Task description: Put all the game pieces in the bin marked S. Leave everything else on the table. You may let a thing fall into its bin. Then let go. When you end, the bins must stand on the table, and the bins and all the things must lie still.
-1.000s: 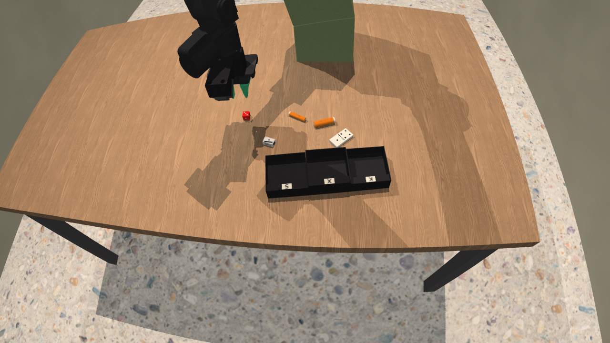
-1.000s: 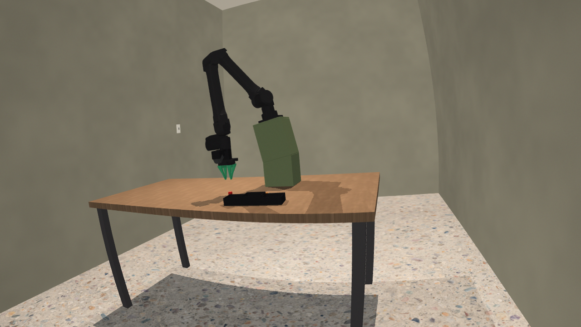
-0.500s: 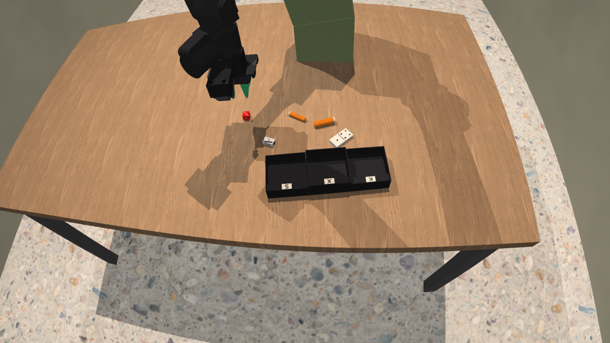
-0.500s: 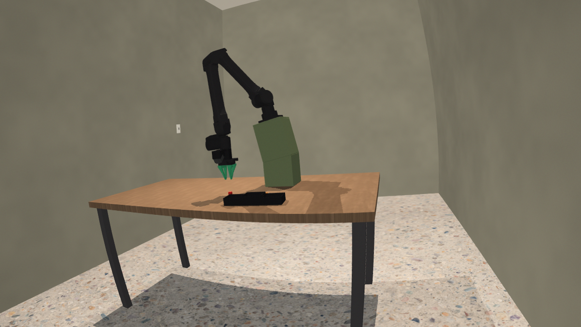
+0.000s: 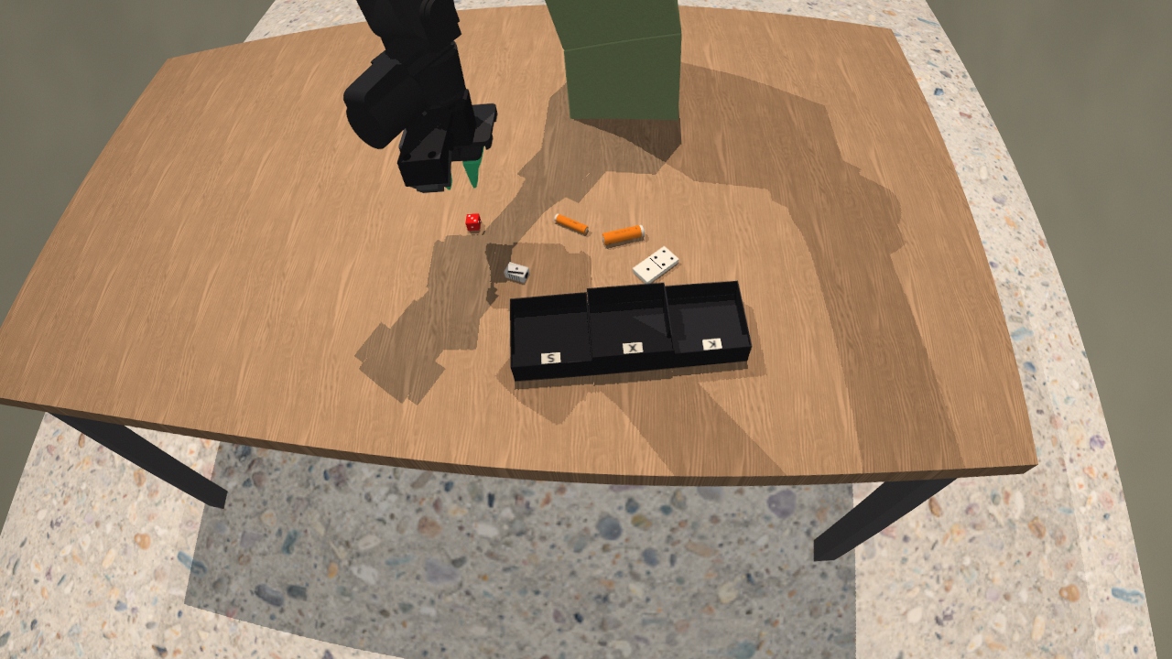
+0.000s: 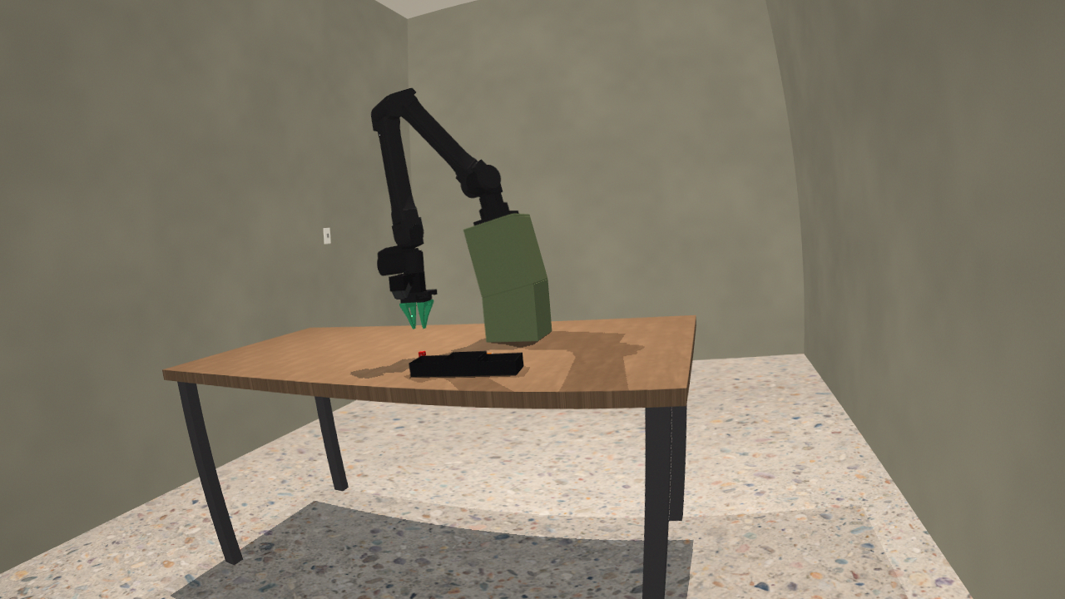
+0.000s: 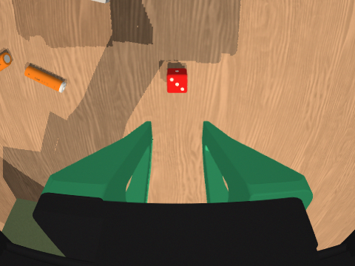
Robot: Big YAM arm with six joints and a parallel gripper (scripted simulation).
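Right now the red die is 80 mm below my hand. Also, from my hand: white domino 230 mm to the left, 80 mm below, 40 mm ahead; then orange cylinder 120 mm to the left, 80 mm below, 10 mm behind; then grey-white sharpener 80 mm below, 70 mm to the left, 70 mm ahead.
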